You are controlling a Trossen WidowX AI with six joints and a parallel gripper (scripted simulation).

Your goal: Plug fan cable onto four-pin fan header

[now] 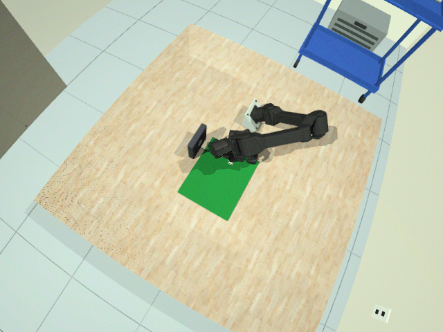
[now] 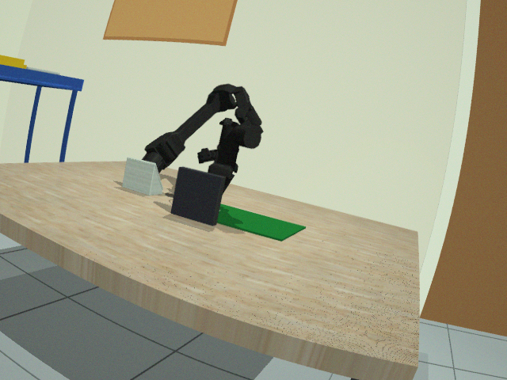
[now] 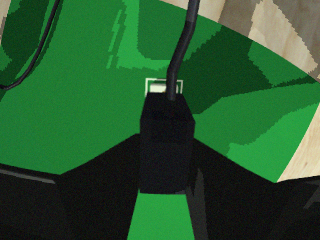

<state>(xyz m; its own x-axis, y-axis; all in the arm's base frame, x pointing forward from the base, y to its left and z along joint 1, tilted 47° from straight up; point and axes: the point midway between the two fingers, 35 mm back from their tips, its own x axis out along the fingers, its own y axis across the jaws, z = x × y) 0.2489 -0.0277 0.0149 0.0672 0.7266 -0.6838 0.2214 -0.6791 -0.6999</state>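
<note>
Right now my gripper tip is 4 cm above the white four-pin header and 1 cm past it. Round my gripper tip: dark fan plug 1 cm behind, 1 cm above; then green board 8 cm ahead, 5 cm below, 2 cm to the right; then black fan 16 cm to the right, 2 cm above.
</note>
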